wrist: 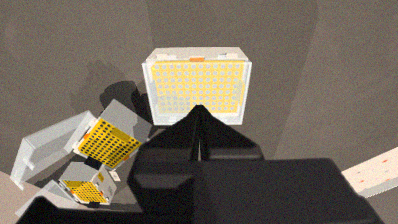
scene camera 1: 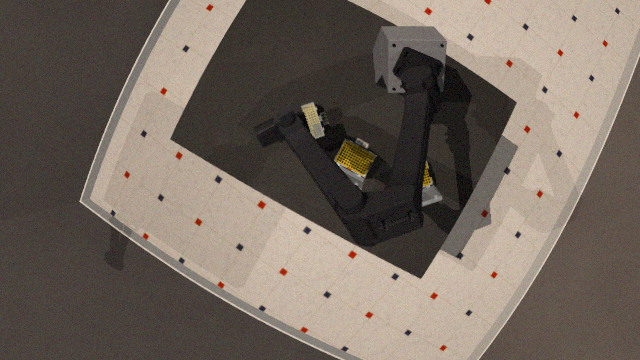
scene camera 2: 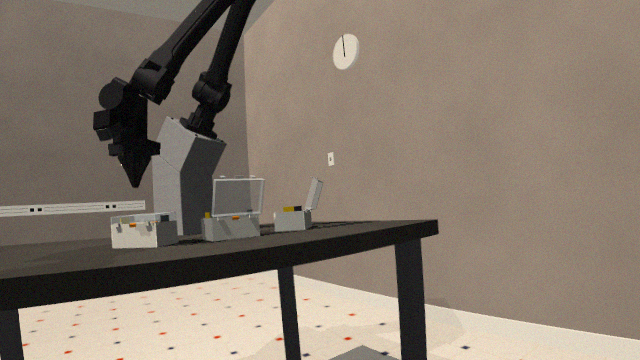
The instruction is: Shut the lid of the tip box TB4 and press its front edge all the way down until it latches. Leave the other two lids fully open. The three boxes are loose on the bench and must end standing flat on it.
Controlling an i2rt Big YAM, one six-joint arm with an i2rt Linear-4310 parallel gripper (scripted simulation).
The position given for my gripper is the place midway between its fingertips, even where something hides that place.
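Observation:
Scene camera 2: my gripper point(scene camera 2: 135, 187). A box point(scene camera 2: 234, 201). Another box point(scene camera 2: 295, 220). Also a box point(scene camera 2: 148, 234). Wrist view: my gripper point(wrist: 199, 111).

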